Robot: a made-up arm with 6 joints. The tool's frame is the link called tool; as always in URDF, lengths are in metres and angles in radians. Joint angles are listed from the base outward.
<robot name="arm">
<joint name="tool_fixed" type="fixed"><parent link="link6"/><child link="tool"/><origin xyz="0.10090 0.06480 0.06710"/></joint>
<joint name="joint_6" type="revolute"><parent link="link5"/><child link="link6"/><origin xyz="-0.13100 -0.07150 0.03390"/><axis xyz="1 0 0"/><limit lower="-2.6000" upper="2.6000"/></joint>
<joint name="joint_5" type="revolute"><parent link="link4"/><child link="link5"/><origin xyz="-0.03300 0.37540 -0.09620"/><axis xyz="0 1 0"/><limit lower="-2.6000" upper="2.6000"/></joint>
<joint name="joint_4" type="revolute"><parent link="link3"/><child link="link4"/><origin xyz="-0.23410 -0.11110 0.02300"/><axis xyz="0 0 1"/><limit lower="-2.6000" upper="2.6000"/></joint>
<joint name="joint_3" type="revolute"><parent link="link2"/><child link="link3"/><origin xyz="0.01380 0.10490 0.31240"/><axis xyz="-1 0 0"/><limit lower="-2.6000" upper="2.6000"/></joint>
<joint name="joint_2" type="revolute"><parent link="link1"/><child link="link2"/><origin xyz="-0.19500 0.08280 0.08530"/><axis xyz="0 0 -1"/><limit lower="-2.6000" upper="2.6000"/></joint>
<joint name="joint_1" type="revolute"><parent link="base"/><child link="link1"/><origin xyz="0.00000 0.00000 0.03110"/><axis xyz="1 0 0"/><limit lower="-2.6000" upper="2.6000"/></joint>
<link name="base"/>
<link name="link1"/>
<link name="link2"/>
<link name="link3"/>
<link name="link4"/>
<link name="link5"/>
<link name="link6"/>
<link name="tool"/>
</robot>
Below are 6 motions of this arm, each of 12 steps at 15 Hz.
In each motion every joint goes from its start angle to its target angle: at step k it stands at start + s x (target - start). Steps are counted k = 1, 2, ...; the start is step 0. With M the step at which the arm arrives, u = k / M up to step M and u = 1 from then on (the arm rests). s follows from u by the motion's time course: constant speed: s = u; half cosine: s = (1 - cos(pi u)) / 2; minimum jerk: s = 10 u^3 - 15 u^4 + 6 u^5.
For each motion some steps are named. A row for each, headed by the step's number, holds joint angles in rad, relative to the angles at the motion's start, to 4 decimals.
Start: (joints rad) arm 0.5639 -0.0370 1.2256 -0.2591 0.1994 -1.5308
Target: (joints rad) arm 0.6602 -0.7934 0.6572 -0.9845 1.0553 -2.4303
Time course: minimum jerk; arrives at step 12
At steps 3, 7, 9, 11, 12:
3: 0.0100 -0.0783 -0.0588 -0.0751 0.0886 -0.0931
7: 0.0629 -0.4942 -0.3714 -0.4740 0.5592 -0.5877
9: 0.0863 -0.6781 -0.5096 -0.6503 0.7673 -0.8064
11: 0.0958 -0.7526 -0.5655 -0.7217 0.8515 -0.8949
12: 0.0963 -0.7564 -0.5684 -0.7254 0.8559 -0.8995

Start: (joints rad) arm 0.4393 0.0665 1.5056 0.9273 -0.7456 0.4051
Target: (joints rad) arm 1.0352 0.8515 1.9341 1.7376 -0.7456 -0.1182
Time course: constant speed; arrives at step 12
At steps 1, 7, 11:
1: 0.0497 0.0654 0.0357 0.0675 0.0000 -0.0436
7: 0.3476 0.4579 0.2500 0.4727 0.0000 -0.3053
11: 0.5462 0.7196 0.3928 0.7428 0.0000 -0.4797

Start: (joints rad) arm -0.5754 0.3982 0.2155 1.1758 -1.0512 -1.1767
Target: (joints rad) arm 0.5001 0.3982 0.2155 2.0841 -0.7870 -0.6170
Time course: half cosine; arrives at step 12
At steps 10, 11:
10: 1.0035 0.0000 0.0000 0.8475 0.2465 0.5222
11: 1.0572 0.0000 0.0000 0.8928 0.2597 0.5502

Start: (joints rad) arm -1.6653 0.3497 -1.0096 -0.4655 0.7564 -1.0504
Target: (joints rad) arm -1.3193 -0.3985 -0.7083 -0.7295 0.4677 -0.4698
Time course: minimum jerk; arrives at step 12
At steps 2, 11, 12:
2: 0.0123 -0.0266 0.0107 -0.0094 -0.0102 0.0206
11: 0.3442 -0.7444 0.2998 -0.2627 -0.2872 0.5776
12: 0.3460 -0.7482 0.3013 -0.2640 -0.2887 0.5806

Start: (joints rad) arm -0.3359 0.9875 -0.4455 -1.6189 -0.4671 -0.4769
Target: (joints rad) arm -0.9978 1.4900 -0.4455 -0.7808 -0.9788 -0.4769
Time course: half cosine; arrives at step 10
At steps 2, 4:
2: -0.0632 0.0480 0.0000 0.0800 -0.0489 0.0000
4: -0.2287 0.1736 0.0000 0.2896 -0.1768 0.0000

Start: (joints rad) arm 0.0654 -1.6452 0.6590 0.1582 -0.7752 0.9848
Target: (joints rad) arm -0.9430 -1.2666 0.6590 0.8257 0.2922 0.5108
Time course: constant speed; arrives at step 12
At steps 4, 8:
4: -0.3361 0.1262 0.0000 0.2225 0.3558 -0.1580
8: -0.6723 0.2524 0.0000 0.4450 0.7116 -0.3160

